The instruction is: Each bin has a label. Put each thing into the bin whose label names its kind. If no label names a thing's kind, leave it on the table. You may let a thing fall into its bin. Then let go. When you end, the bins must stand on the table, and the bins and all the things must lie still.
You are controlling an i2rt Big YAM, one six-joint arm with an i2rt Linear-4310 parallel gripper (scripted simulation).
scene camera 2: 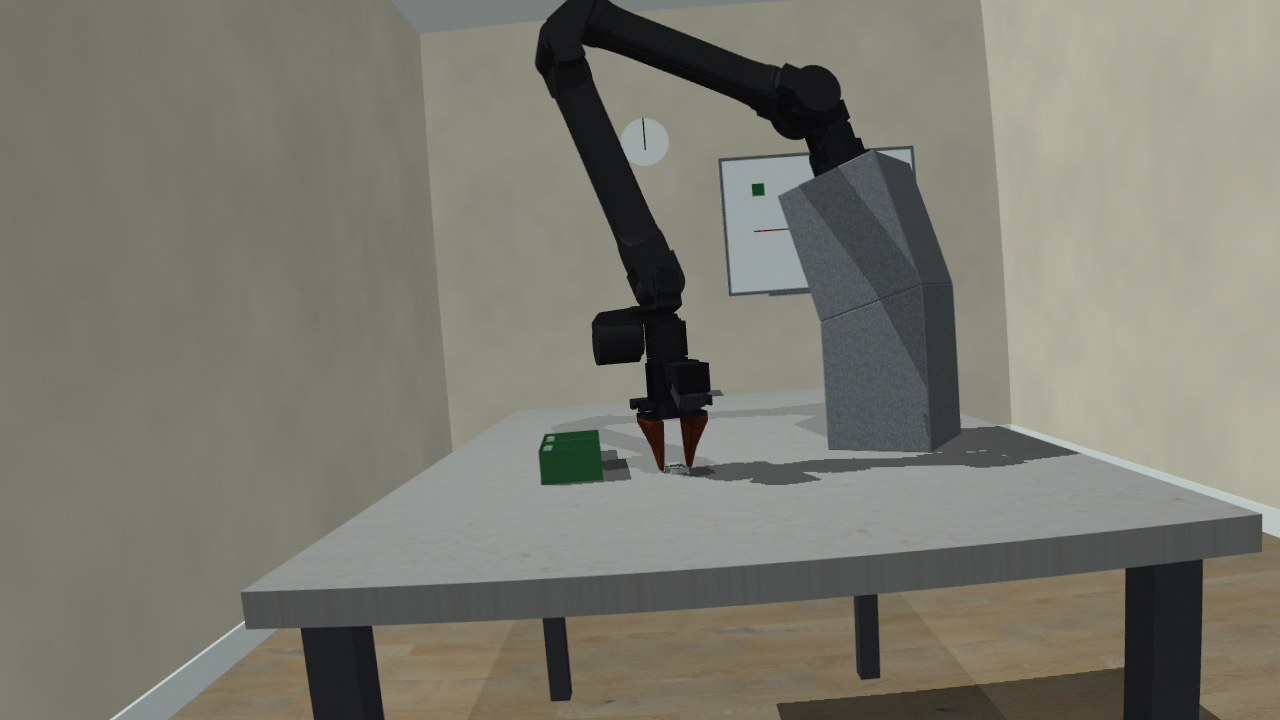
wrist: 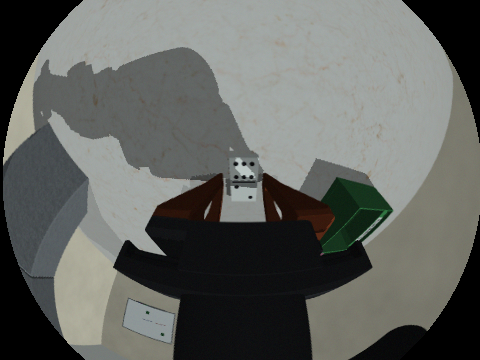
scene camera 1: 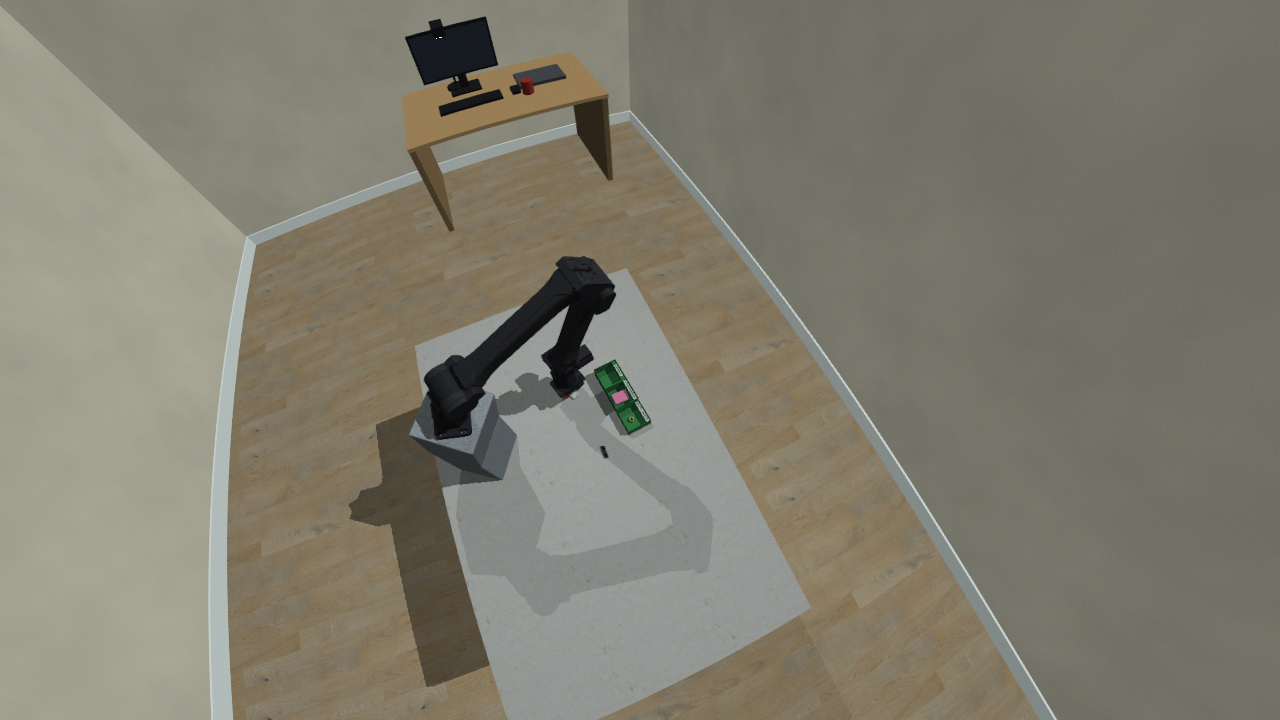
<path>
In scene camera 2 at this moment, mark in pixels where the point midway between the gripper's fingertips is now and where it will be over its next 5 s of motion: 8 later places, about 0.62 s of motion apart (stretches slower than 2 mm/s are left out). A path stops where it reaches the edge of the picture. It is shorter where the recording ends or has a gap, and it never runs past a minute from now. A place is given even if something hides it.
My gripper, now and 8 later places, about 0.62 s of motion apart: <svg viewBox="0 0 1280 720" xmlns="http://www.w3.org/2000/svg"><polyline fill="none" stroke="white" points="675,468 674,469 673,460 668,426 670,425 635,424 575,428 574,429 576,452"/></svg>
</path>
